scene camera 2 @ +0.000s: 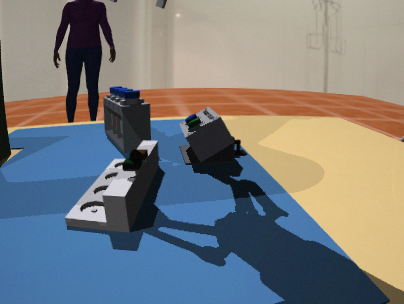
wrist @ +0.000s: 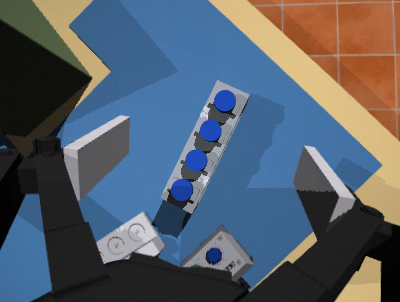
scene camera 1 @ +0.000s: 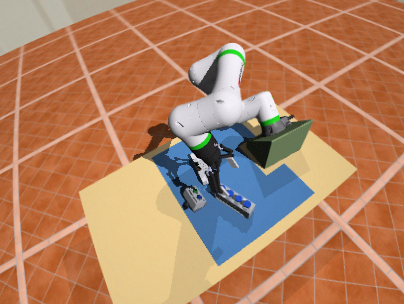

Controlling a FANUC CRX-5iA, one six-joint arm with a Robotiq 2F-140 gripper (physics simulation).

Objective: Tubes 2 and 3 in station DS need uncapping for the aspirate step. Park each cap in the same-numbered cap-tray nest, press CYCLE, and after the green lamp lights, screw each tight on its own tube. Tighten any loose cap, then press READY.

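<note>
My gripper is open and empty, above the tube rack; its fingertips are partly cut off at the top of the scene camera 2 view. The grey tube rack stands upright with a row of blue caps on its tubes. Tube numbers are not readable. The white cap tray has round nests; those in view look empty. Dark green and brownish lamps show at its far end. The button box has green and blue buttons.
A dark green slanted panel stands by the arm's base, left of the rack in the wrist view. The blue mat lies on the yellow table. A person stands behind the table.
</note>
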